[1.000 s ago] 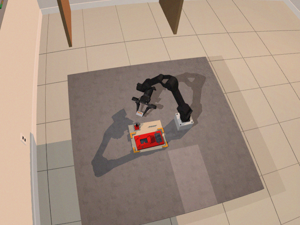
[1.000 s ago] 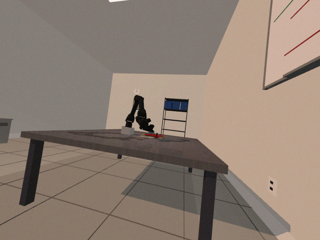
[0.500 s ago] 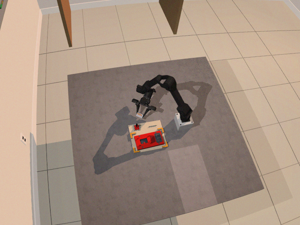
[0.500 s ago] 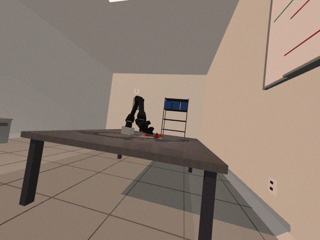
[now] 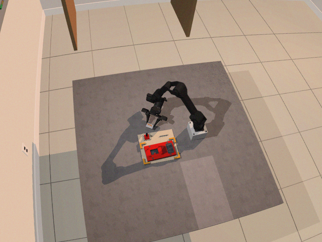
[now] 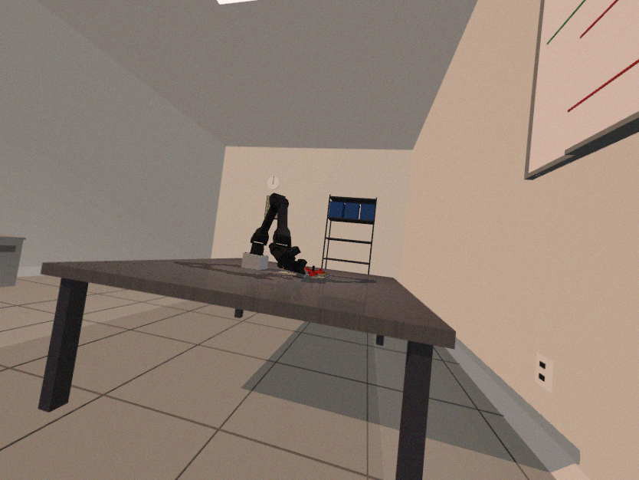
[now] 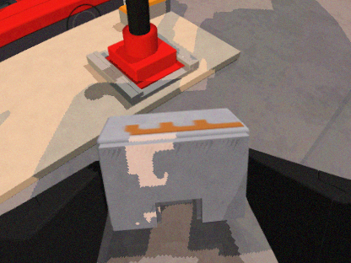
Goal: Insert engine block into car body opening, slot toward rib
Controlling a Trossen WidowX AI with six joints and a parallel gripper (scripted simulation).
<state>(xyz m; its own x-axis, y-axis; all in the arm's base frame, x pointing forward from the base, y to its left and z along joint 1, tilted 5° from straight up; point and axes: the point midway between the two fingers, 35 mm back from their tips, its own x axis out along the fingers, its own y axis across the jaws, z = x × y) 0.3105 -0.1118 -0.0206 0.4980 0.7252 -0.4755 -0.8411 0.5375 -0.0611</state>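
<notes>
My gripper tip is now right at the engine block. From my gripper tip the other things lie so: black stick (40 mm ahead, 70 mm to the left, 10 mm above).
</notes>
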